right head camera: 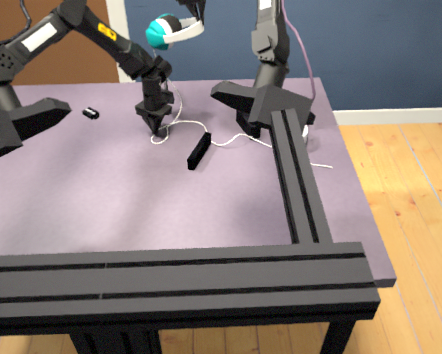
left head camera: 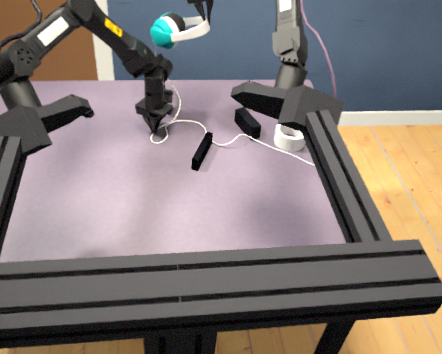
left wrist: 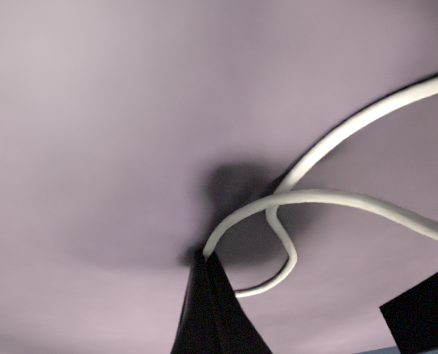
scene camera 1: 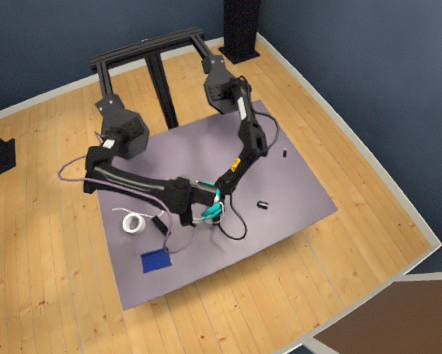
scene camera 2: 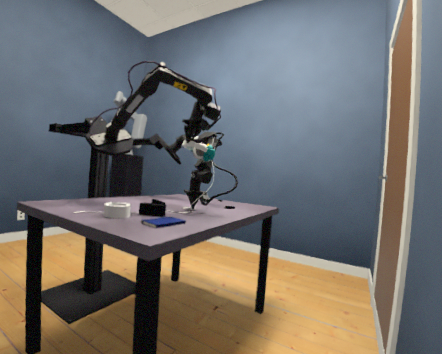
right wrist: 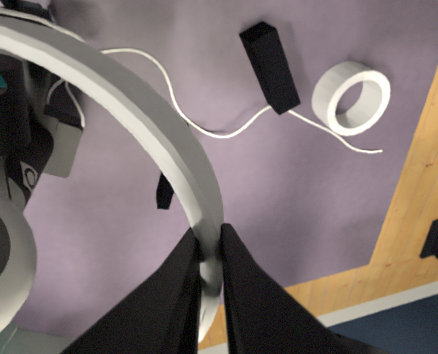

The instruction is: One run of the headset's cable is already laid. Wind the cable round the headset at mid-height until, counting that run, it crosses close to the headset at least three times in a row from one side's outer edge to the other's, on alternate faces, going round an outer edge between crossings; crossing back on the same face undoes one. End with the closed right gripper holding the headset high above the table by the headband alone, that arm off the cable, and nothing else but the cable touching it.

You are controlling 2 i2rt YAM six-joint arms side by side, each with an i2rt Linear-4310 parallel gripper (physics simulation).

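Places are measured from the left arm's base along level axes (x left, y back, z up), in metres.
Pixels of known places: left gripper, fingertip midpoint: (right head camera: 155, 133) (left head camera: 154, 132) (left wrist: 203, 257) (right wrist: 46, 108); right gripper, fingertip midpoint: (right head camera: 201, 25) (left head camera: 207, 24) (scene camera 2: 188, 143) (right wrist: 211, 237); left arm's base at its link origin: (scene camera 1: 225, 90) (scene camera 2: 171, 150); right arm's base at its link origin: (scene camera 1: 123, 134) (scene camera 2: 111, 138).
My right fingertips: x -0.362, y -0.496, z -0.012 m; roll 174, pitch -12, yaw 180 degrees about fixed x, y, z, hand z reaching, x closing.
For each thing: its middle in the pictures, then the offset to it from my right fingertips.
- headset at the middle of its body: (left head camera: 180, 29) (right head camera: 175, 30) (scene camera 1: 199, 200) (scene camera 2: 198, 149) dx +0.076, dy -0.001, dz -0.018 m
- black block at the middle of its body: (right wrist: 270, 70) (right head camera: 248, 123) (left head camera: 247, 123) (scene camera 2: 152, 209) (scene camera 1: 161, 225) dx -0.145, dy +0.046, dz -0.310 m
- white ring at the middle of its body: (right wrist: 349, 99) (left head camera: 290, 135) (scene camera 2: 117, 210) (scene camera 1: 134, 223) dx -0.278, dy +0.102, dz -0.311 m
- slim black bar at the middle of its body: (left head camera: 202, 150) (right head camera: 199, 150) dx +0.004, dy +0.183, dz -0.315 m
- blue book at the middle of its body: (scene camera 2: 163, 221) (scene camera 1: 156, 259) dx -0.212, dy -0.104, dz -0.329 m
- small black item at the middle of its body: (right head camera: 91, 113) (scene camera 1: 262, 204) dx +0.386, dy -0.017, dz -0.328 m
The headset (left head camera: 162, 32) (right head camera: 156, 35) (scene camera 1: 212, 209) (scene camera 2: 209, 153) with teal earcups hangs high above the table. My right gripper (left head camera: 208, 22) (right wrist: 211, 237) is shut on its white headband (right wrist: 195, 175). My left gripper (left head camera: 153, 132) (right head camera: 156, 132) (scene camera 2: 193, 206) (left wrist: 203, 257) is low at the table below the headset, its fingertips shut on the white cable (left head camera: 190, 121) (right head camera: 192, 121) (left wrist: 340, 197) (right wrist: 220, 136). The cable crosses itself beside those fingertips in the left wrist view. A run rises behind the left gripper toward the headset. The crossings on the headset are too small or hidden to tell.
A black block (left head camera: 247, 123) (right wrist: 272, 70) and a white ring (left head camera: 289, 144) (scene camera 2: 117, 211) (right wrist: 325, 97) lie near the cable's far end. A slim black bar (left head camera: 202, 151) (right head camera: 199, 151) lies beside the cable. A blue book (scene camera 1: 156, 260) (scene camera 2: 164, 222) and a small black item (right head camera: 91, 113) (scene camera 1: 262, 204) lie on the table.
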